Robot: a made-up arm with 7 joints.
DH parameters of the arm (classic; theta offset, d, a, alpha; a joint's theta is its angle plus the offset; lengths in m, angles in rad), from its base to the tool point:
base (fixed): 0.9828 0 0.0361 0
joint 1: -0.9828 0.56 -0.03 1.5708
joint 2: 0 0.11 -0.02 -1.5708
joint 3: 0 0.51 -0.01 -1.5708
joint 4: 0 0.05 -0.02 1.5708
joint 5: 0 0.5 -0.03 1.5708
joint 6: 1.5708 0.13 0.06 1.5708
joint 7: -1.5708 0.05 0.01 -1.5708
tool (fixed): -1.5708 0 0 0
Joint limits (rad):
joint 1: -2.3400..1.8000
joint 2: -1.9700..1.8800
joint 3: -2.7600..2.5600
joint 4: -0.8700..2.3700
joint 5: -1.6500..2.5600
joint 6: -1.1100..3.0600
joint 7: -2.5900..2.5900
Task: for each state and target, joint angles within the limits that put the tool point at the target. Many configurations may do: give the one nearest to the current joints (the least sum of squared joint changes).
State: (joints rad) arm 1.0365 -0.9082 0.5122 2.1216 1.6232 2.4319 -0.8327
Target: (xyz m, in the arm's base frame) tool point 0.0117 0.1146 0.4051
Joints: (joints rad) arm 1.1697 -1.3127 0.7004 2.3700 1.8706 2.3206 -0.8573
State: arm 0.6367 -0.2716 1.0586 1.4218 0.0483 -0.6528 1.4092
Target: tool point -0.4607 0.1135 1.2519
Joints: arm 0.6747 0.4671 1.5871 1.0580 0.0183 -0.4700 1.4034
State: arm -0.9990 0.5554 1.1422 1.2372 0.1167 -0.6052 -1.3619
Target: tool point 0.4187 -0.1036 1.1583
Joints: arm -1.0243 -0.0706 1.0049 1.2914 0.1150 -0.5183 -1.3642
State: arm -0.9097 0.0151 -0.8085 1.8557 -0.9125 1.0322 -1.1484
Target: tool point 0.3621 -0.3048 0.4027
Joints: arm -0.5326 -0.7182 -0.0568 2.3700 -1.0195 1.0017 -1.1192
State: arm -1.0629 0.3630 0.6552 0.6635 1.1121 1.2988 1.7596
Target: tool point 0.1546 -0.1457 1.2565
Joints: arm -1.1983 0.4370 0.4505 1.4052 1.2370 1.3991 1.7710
